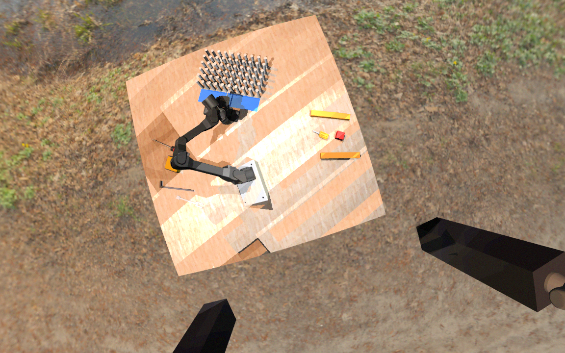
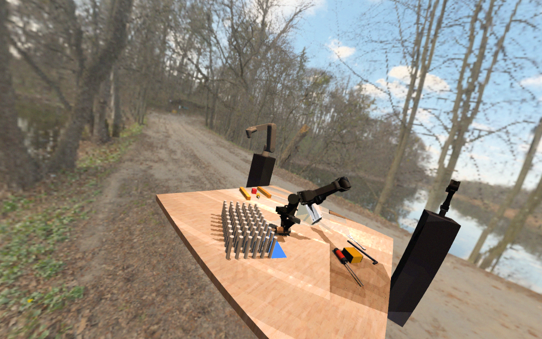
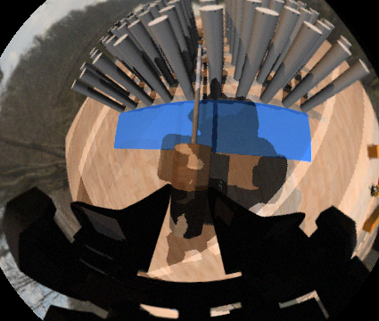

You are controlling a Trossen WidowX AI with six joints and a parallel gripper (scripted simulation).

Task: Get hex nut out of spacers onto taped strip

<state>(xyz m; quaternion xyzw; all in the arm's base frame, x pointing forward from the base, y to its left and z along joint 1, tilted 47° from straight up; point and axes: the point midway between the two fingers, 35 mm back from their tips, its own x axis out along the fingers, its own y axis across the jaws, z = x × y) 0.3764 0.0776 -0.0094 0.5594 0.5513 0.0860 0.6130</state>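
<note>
The blue taped strip is 7 cm ahead of my gripper tip, 5 cm to the right of it and 4 cm below it. From my gripper tip the other things lie so: long metal-rod tool (9 cm ahead, 6 cm to the right); yellow block (17 cm behind, 38 cm to the left, 1 cm below); small wrench (41 cm behind, 37 cm to the left, 3 cm below).
</note>
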